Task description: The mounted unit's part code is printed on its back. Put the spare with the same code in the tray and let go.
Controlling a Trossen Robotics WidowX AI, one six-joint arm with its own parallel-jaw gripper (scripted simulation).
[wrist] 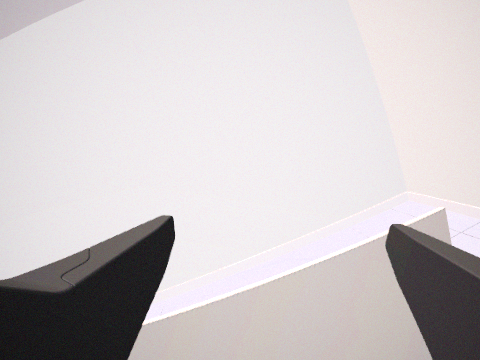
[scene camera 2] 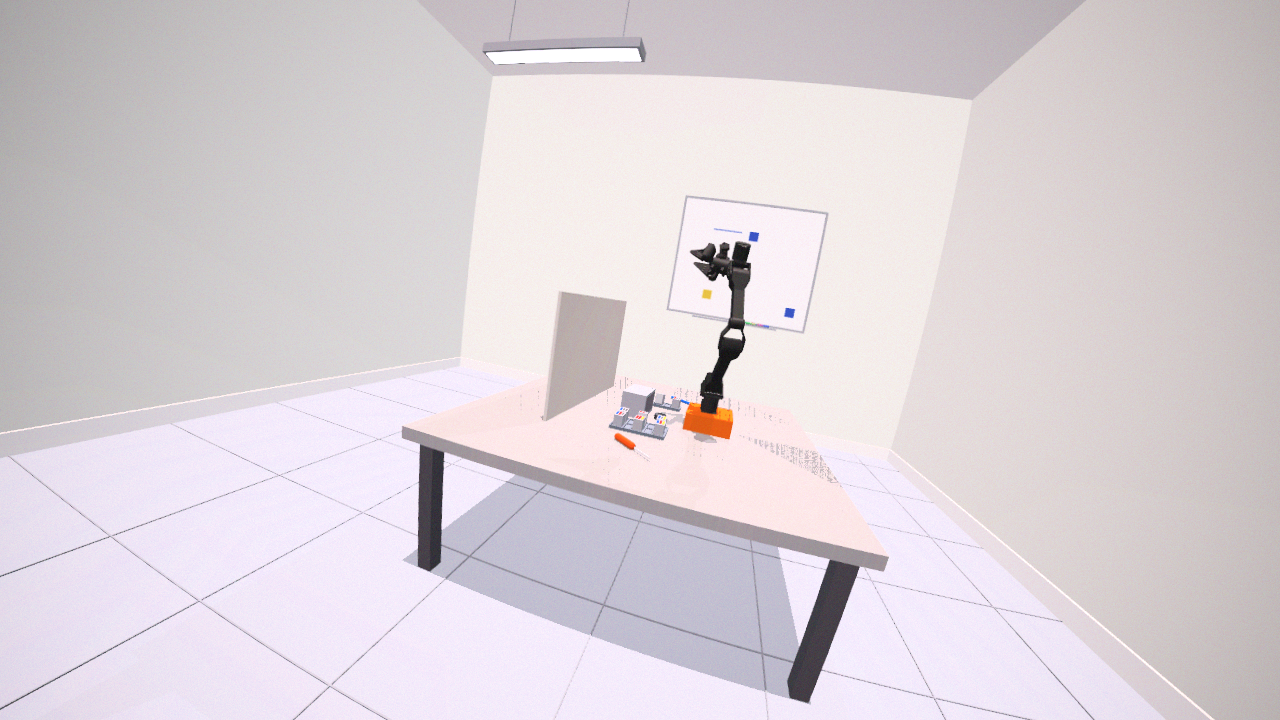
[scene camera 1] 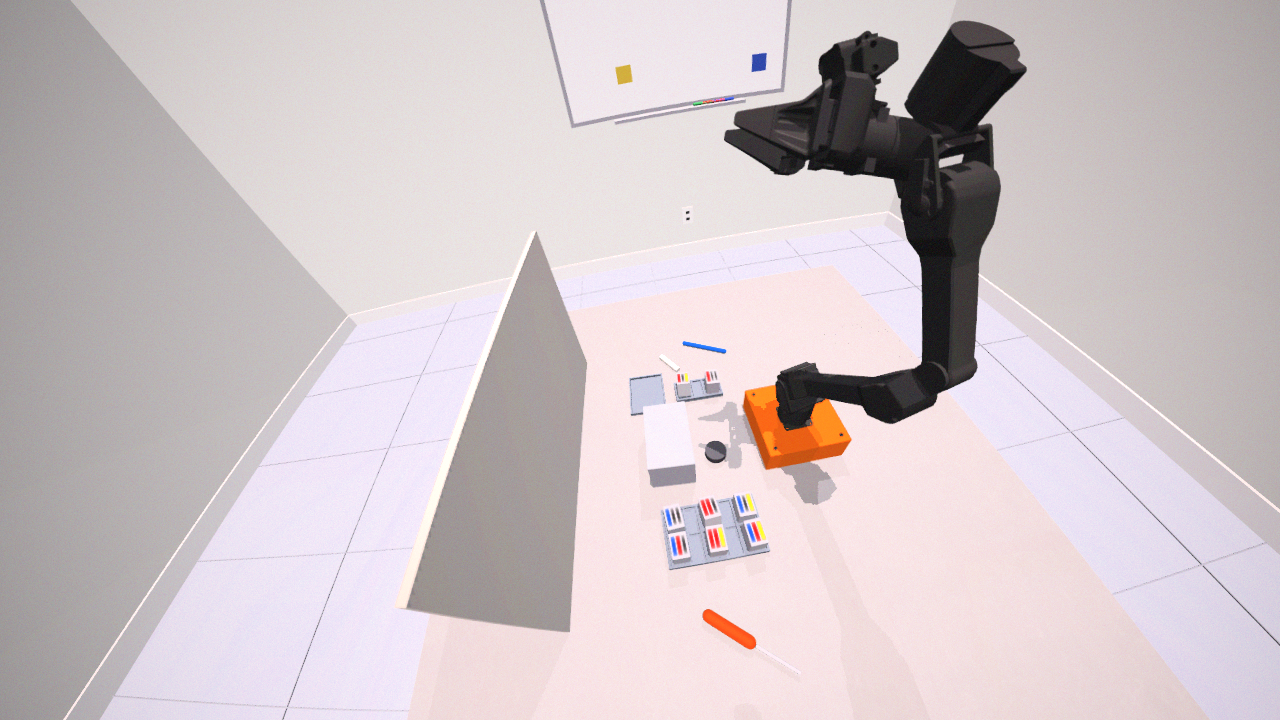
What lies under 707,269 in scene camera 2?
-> The gripper.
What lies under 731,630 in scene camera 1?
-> An orange screwdriver.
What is the gripper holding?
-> Nothing.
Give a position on a white mounted unit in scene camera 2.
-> At 637,398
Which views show the gripper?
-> The wrist view, scene camera 2 and scene camera 1: all of them.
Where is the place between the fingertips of the gripper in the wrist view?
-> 281,231
